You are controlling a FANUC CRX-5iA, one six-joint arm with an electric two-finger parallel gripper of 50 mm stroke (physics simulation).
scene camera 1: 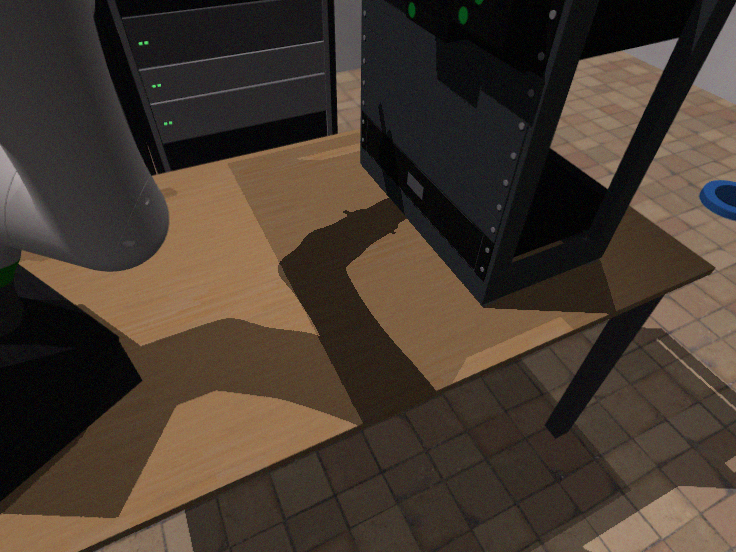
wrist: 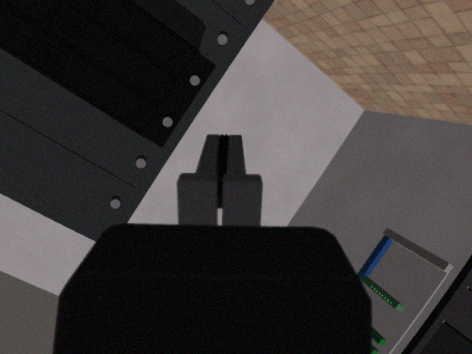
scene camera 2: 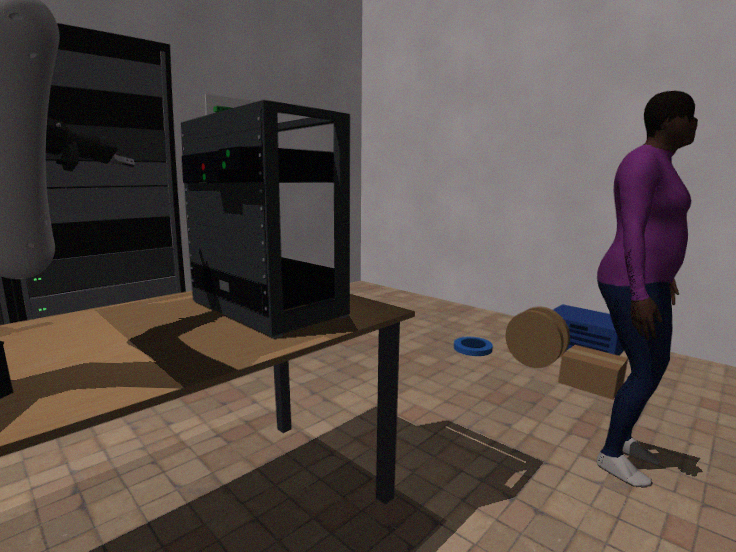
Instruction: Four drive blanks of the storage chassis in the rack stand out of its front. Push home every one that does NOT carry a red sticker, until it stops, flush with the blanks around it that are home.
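Frame: origin at the arm's base, x ahead, y left, z up, level; millimetres.
Seen in the pictures: gripper, fingertip midpoint: point(wrist: 224, 157) point(scene camera 2: 133, 163).
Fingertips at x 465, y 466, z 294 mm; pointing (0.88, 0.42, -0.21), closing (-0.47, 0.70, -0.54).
Observation:
Offsets run from my fingertips to a thing's middle. "pt": to the spot under its first point. Level surfaces: height alone.
The storage chassis point(scene camera 1: 451, 35) point(scene camera 2: 246, 172) point(wrist: 135, 95) is a black band across the upper part of the rack point(scene camera 2: 270, 237) point(scene camera 1: 502, 261) point(wrist: 65, 200). In scene camera 2, a red sticker {dx +174, dy -219, dz -17 mm} point(scene camera 2: 203, 166) sits at the left of its front, with one green sticker {dx +175, dy -222, dz -46 mm} point(scene camera 2: 203, 177) below it and two more green stickers, the upper one {pt dx +211, dy -360, dz +11 mm} point(scene camera 2: 227, 153) and the lower one {pt dx +207, dy -341, dz -18 mm} point(scene camera 2: 224, 165), to the right. The blanks' edges are too dark to tell how far each stands out. My gripper point(wrist: 224, 157) point(scene camera 2: 131, 161) is shut and empty, apart from the rack, in front of it in scene camera 2.
The rack stands on a wooden table {dz -478 mm} point(scene camera 1: 249, 207) point(scene camera 2: 65, 338). A grey arm link point(scene camera 1: 83, 148) point(scene camera 2: 23, 148) hangs at the left. A tall server rack point(scene camera 1: 237, 53) point(scene camera 2: 112, 196) stands behind. A person point(scene camera 2: 648, 219) stands at the right, near a cardboard box point(scene camera 2: 588, 371) and a blue ring point(scene camera 2: 472, 351).

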